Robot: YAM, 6 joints.
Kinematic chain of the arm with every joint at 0, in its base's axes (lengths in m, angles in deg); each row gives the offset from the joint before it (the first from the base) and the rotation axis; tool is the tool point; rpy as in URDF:
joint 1: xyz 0 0 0.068 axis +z
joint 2: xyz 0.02 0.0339 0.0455 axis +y
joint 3: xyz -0.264 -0.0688 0 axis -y
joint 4: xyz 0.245 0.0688 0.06 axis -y
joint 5: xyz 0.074 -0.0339 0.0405 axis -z
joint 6: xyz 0.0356 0 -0.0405 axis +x
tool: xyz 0 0 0 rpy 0 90 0
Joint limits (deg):
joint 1: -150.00..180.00
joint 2: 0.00..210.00
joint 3: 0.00..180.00
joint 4: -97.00..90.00
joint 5: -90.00..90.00
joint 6: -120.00..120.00
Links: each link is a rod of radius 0.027 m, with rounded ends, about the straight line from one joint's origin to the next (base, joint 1, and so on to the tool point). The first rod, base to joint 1, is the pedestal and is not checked.
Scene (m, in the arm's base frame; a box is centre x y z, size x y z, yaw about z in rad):
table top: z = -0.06
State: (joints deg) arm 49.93 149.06 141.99 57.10 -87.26 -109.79
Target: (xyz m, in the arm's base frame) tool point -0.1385 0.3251 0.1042
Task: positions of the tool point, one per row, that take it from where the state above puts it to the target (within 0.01 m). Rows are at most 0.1 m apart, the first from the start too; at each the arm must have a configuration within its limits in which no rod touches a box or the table.
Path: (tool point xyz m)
1: 0.2579 0.4820 0.3028
2: 0.1826 0.5050 0.2670
3: 0.1037 0.5073 0.2307
4: 0.0266 0.4885 0.1950
5: -0.0427 0.4498 0.1612
6: -0.0991 0.3939 0.1306
7: -0.1385 0.3251 0.1042

